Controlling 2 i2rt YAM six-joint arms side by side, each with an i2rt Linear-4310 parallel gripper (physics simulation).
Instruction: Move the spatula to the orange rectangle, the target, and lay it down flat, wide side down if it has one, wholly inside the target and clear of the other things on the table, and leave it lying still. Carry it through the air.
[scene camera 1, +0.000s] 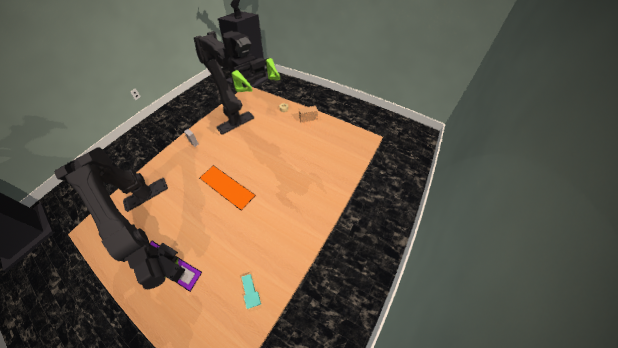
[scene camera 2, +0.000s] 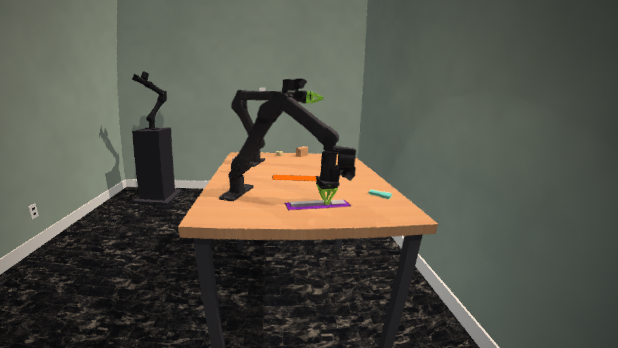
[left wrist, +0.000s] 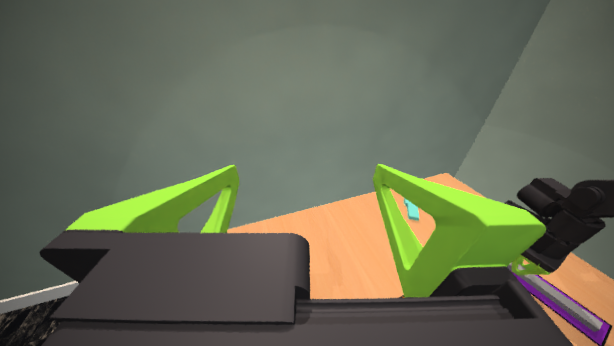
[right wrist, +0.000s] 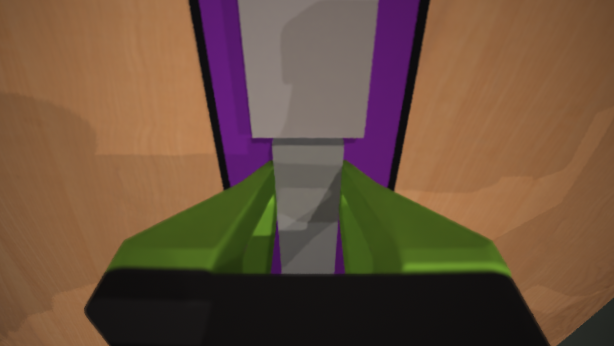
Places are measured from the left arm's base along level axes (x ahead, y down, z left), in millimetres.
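Pixels of known places: left gripper, fingertip midpoint: (scene camera 1: 266, 83) (scene camera 2: 321, 98) (left wrist: 306, 172); right gripper, fingertip midpoint: (scene camera 2: 325, 203) (left wrist: 516, 270) (right wrist: 308, 173); left arm's base at its link origin: (scene camera 1: 235, 123) (scene camera 2: 255, 162); right arm's base at its link origin: (scene camera 1: 145, 194) (scene camera 2: 237, 192).
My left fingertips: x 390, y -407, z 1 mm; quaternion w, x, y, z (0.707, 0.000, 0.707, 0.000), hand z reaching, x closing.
Ahead of a thing's pixels: the offset from my left fingertips to its top centre. "spot": to the spot under its first point.
The grey spatula {dx +100, dy +393, dz -553 mm} (scene camera 1: 187, 276) (scene camera 2: 302, 204) (left wrist: 575, 305) (right wrist: 310, 75) has a wide blade and a narrower handle. It lies flat inside the purple rectangle {spot: dx +4, dy +400, dz -613 mm} (scene camera 2: 289, 205) (right wrist: 400, 75). My right gripper (scene camera 2: 327, 202) (right wrist: 308, 173) points down and is shut on the spatula's handle, close behind the blade; in scene camera 1 its fingers are mostly hidden by the arm. The orange target {dx -60, dy +406, dz -226 mm} (scene camera 1: 227, 187) (scene camera 2: 294, 177) lies farther up the table in scene camera 1, with nothing on it. My left gripper (scene camera 1: 265, 84) (scene camera 2: 322, 98) (left wrist: 306, 172) is open and empty, high above the table's far end.
A teal paddle-shaped object {dx +347, dy +392, dz -362 mm} (scene camera 1: 251, 292) (scene camera 2: 380, 194) (left wrist: 412, 210) lies right of the purple rectangle in scene camera 1. A brown block {dx -170, dy +347, dz +313 mm} (scene camera 1: 308, 115) (scene camera 2: 301, 151) and a small pale ring {dx -316, dy +382, dz +262 mm} (scene camera 1: 280, 108) stand near the far edge. A small grey block {dx -398, dy +331, dz -238 mm} (scene camera 1: 191, 137) stands between the arm bases.
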